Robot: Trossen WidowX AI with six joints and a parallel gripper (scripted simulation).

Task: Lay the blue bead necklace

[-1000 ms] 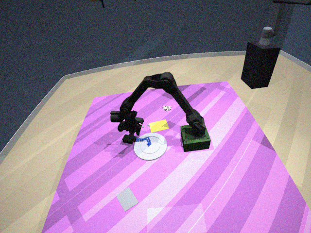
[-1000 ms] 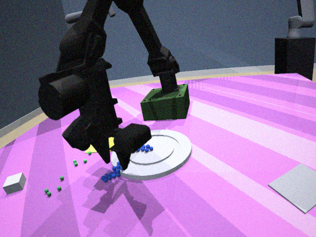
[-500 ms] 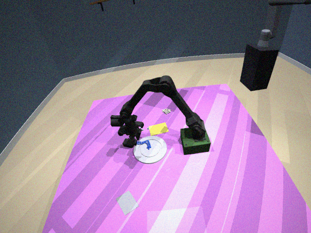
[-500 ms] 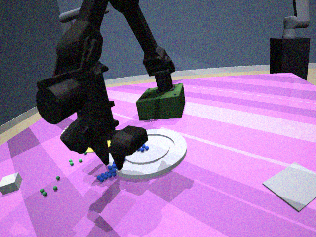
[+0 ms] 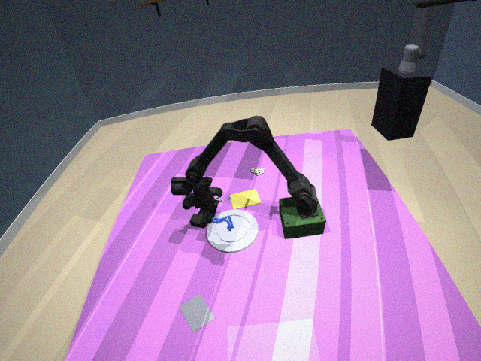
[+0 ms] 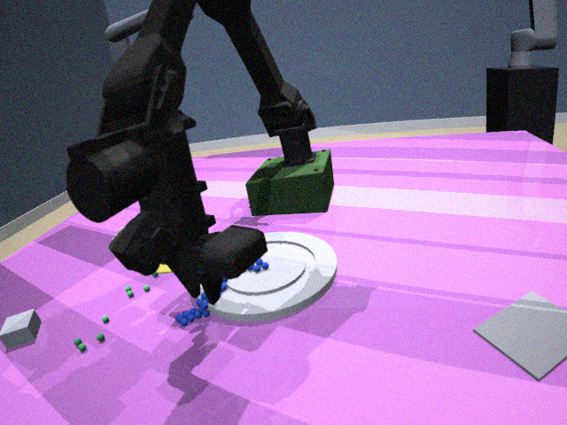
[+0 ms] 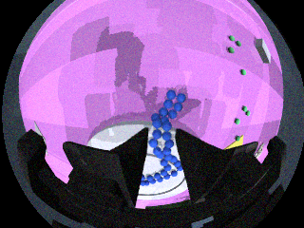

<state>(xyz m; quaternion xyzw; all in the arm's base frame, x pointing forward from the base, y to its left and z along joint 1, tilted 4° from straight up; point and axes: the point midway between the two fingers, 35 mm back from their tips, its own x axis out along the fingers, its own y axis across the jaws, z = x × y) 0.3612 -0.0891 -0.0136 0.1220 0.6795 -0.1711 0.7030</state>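
Right now the round white bead board is 80 mm behind my gripper tip, 60 mm to the left of it and 10 mm below it. Round my gripper tip: yellow sheet (150 mm behind, 100 mm to the right, 10 mm below); grey tile (360 mm to the left, 60 mm ahead, 10 mm below); cube (270 mm to the right, 70 mm ahead).
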